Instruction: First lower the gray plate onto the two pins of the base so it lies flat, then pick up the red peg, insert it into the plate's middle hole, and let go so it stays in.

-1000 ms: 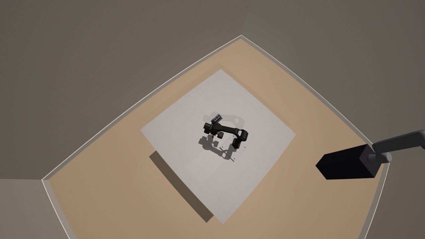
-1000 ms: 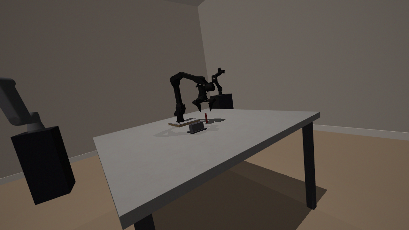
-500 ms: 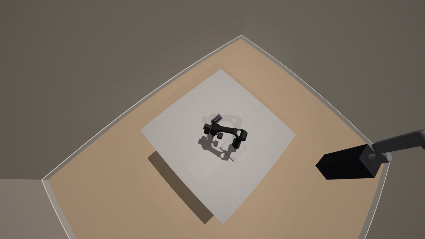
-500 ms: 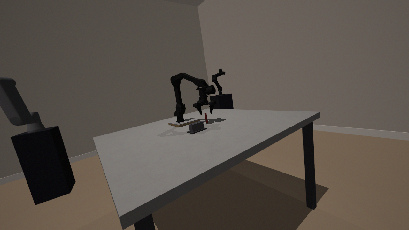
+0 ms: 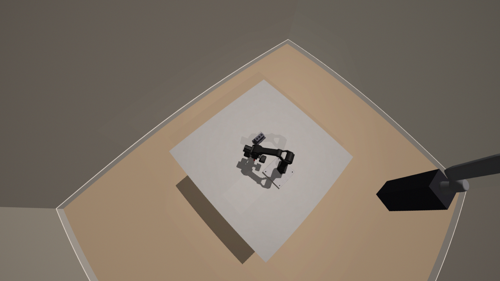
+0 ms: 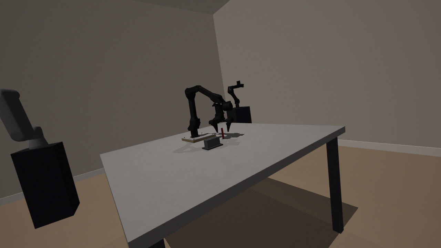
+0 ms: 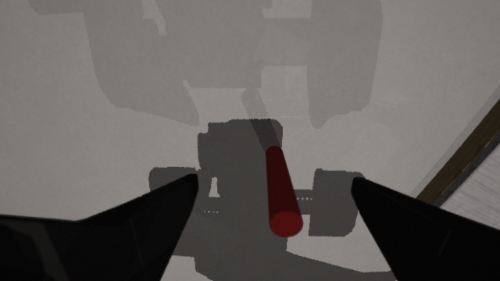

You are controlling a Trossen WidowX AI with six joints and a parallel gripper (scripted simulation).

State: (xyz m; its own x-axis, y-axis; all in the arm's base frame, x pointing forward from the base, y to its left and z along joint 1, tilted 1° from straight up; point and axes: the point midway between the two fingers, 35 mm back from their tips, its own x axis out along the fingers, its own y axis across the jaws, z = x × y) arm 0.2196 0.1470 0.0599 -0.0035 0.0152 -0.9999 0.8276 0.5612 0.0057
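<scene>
Right now the gray plate is 14 cm ahead of my gripper tip and 16 cm to the right of it. Also, from my gripper tip: red peg (1 cm below); then dark base (14 cm ahead, 16 cm to the right, 4 cm below).
</scene>
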